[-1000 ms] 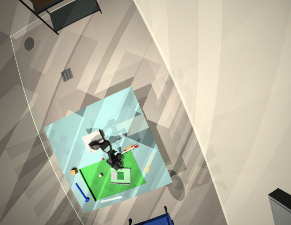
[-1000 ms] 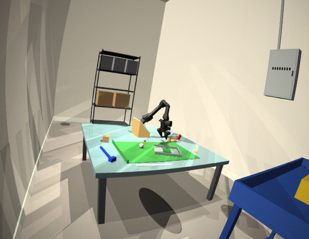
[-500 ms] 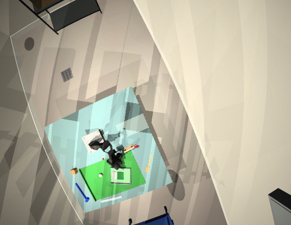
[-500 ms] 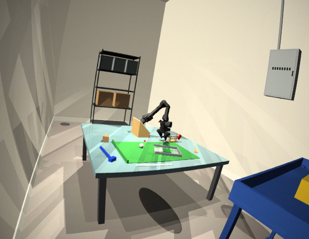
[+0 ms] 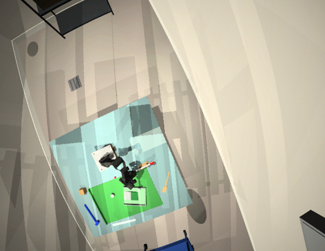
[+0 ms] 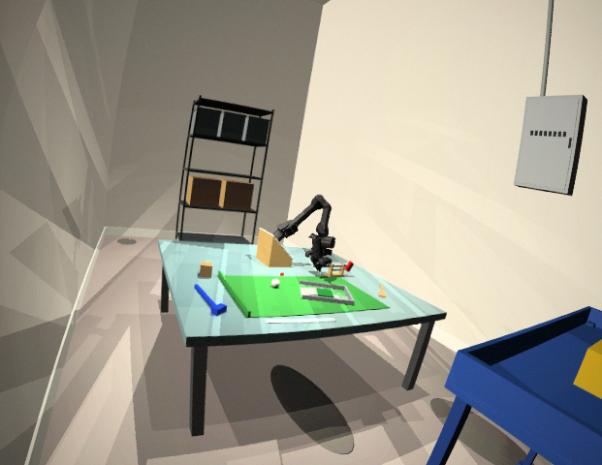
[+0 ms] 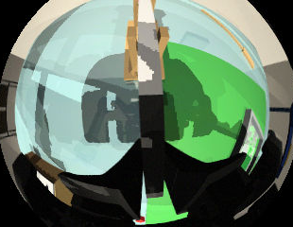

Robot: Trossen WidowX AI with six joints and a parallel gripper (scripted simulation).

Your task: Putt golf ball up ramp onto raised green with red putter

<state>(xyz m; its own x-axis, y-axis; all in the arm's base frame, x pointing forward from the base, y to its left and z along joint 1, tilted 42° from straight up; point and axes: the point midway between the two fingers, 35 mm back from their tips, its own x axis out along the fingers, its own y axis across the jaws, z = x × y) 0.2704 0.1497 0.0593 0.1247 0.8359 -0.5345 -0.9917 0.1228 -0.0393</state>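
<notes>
Right now the red putter is 110 mm to the left of my gripper tip and 30 mm above it. From my gripper tip the other things lie so: wooden stand 10 mm ahead, 130 mm to the left; wooden spatula 310 mm ahead, 220 mm to the left, 30 mm below; green mat 210 mm ahead, 270 mm to the right, 30 mm below.
</notes>
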